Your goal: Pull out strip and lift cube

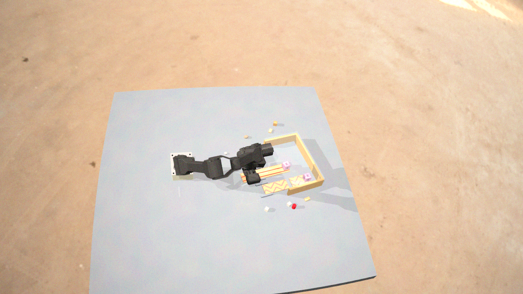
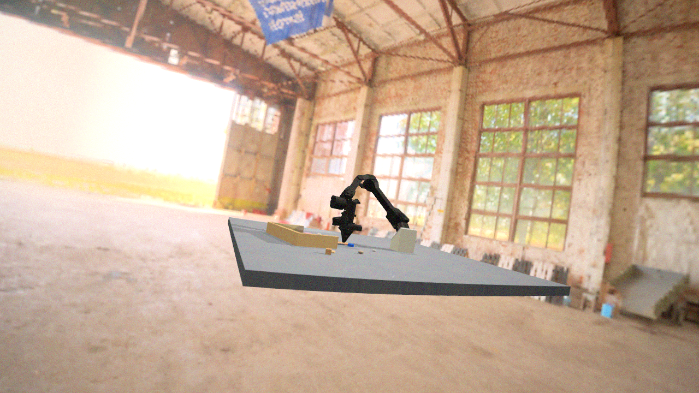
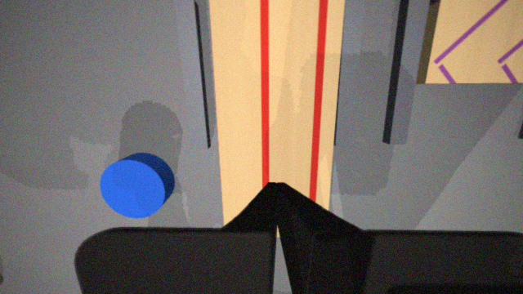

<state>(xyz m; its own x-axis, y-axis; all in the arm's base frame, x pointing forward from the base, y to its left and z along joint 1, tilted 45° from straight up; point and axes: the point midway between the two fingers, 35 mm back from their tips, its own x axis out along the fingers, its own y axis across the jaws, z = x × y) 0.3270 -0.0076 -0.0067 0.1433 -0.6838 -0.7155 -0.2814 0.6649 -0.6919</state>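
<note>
Right now my gripper tip is 20 mm past the blue disc and 70 mm to the right of it. From my gripper tip the other things lie so: red cylinder (220 mm ahead, 170 mm to the right, 10 mm above); then orange cube (160 mm ahead, 370 mm to the left); then zigzag strip (140 mm ahead, 50 mm to the right).
</note>
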